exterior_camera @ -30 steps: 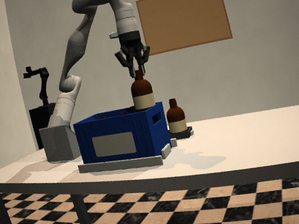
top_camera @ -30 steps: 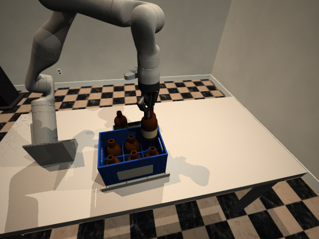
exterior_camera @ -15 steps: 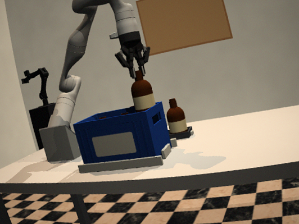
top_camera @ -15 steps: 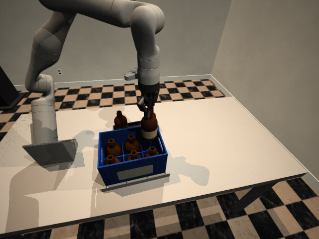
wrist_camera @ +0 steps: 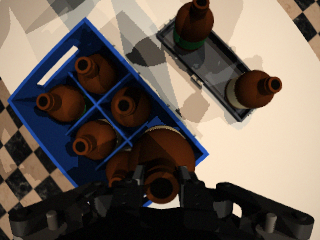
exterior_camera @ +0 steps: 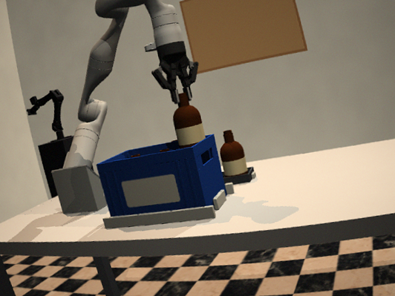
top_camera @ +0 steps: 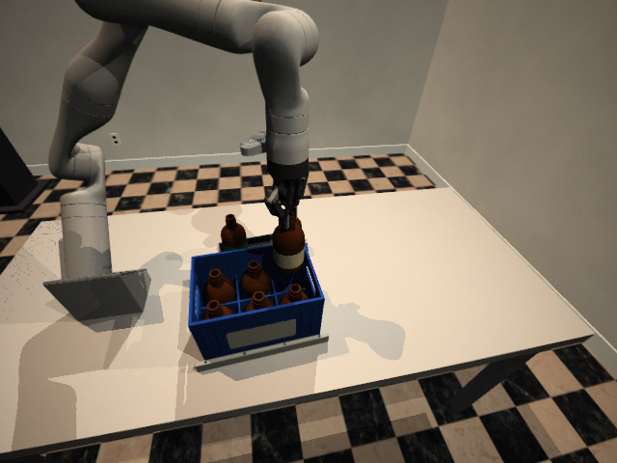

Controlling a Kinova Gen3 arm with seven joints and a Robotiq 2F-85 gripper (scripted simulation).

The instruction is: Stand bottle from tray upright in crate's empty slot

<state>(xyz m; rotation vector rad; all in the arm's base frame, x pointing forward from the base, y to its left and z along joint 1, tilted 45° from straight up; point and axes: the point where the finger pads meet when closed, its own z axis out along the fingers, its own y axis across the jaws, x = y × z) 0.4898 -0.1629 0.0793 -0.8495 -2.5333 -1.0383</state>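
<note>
The crate lies 210 mm below my hand, 80 mm behind it and 50 mm to the right of it. Also, from my hand: dark tray (280 mm below, 190 mm to the left, 60 mm behind).
</note>
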